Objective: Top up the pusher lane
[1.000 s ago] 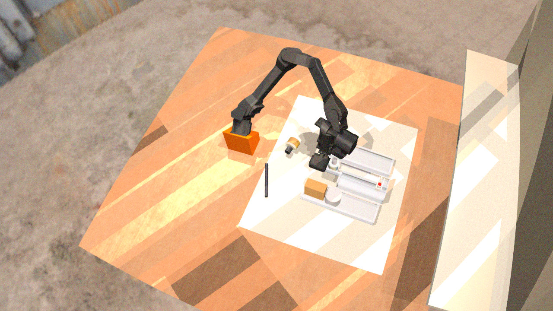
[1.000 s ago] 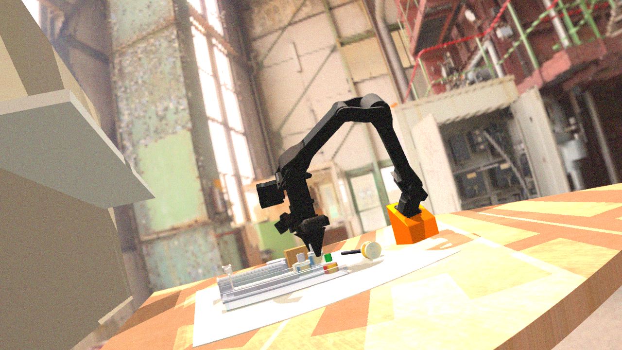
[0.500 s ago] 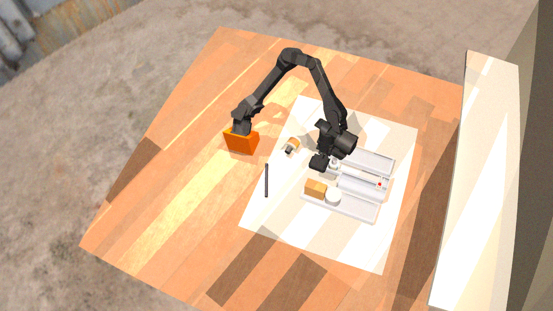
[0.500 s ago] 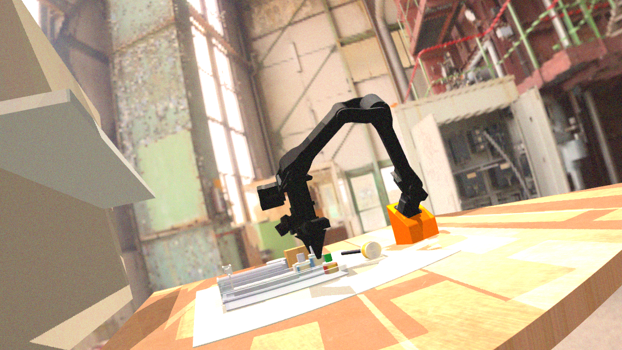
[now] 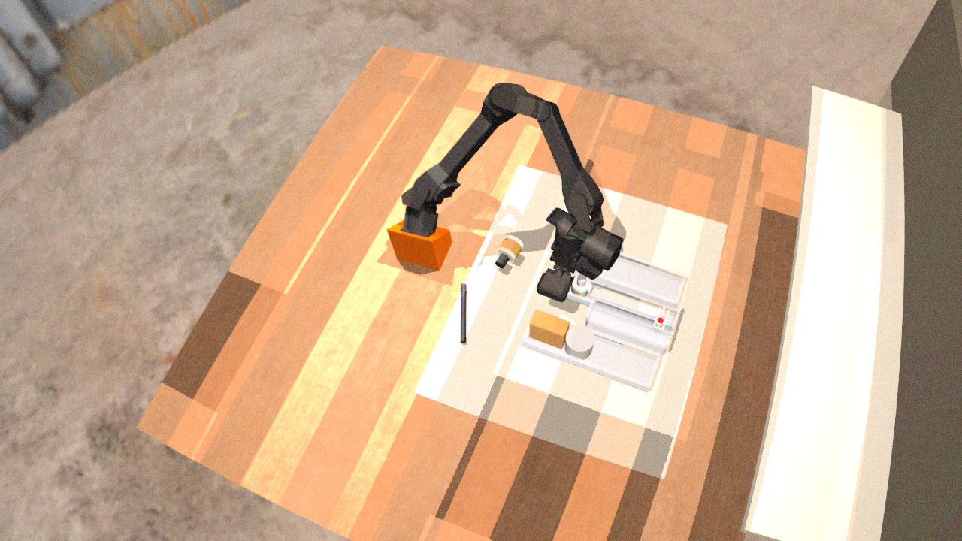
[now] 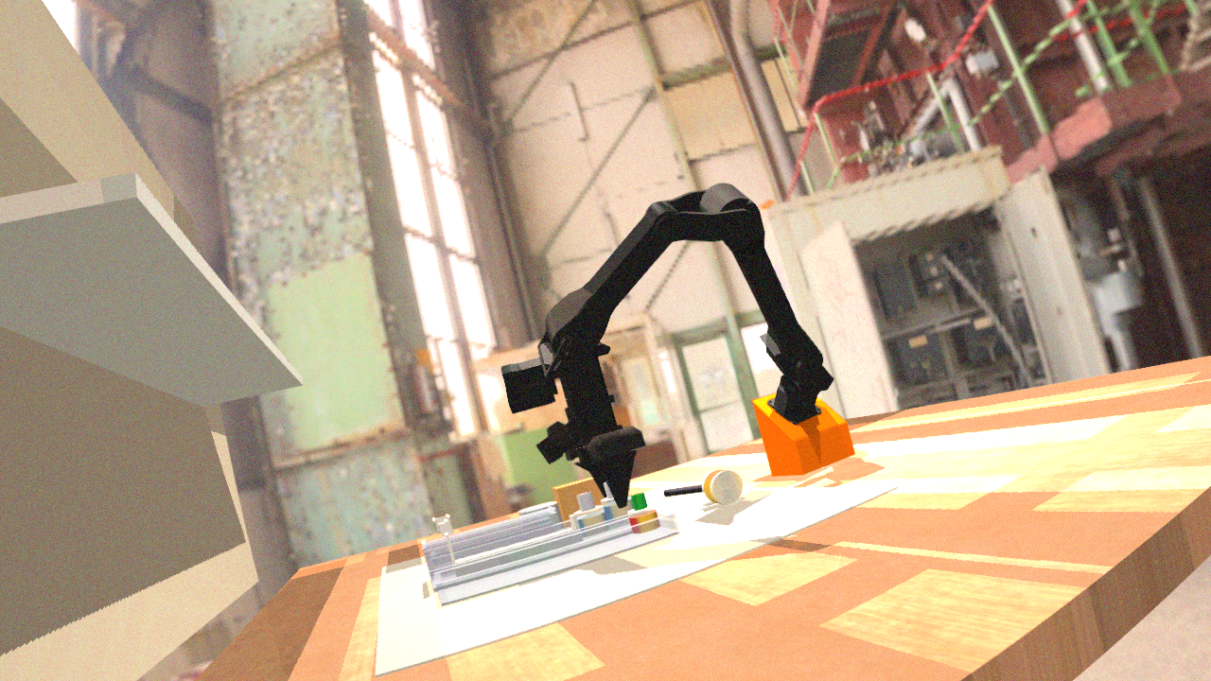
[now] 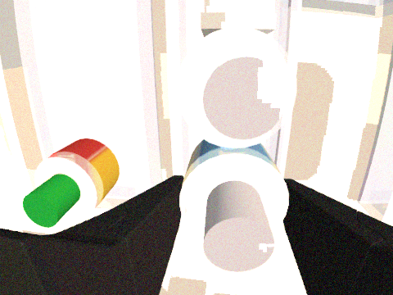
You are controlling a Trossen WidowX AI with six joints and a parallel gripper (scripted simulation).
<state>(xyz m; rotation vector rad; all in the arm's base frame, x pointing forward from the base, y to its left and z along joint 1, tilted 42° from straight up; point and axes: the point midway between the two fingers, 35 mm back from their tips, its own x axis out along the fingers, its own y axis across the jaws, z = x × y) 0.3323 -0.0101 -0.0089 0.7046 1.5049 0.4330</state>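
Now: the white mat 60 mm ahead of my gripper tip, 30 mm to the right of it and 40 mm below it. Also, from my gripper tip: pusher plate 140 mm ahead, 50 mm to the right, 10 mm above; tan box 130 mm to the right; grey lane tray 140 mm ahead, 50 mm to the right, 20 mm below.
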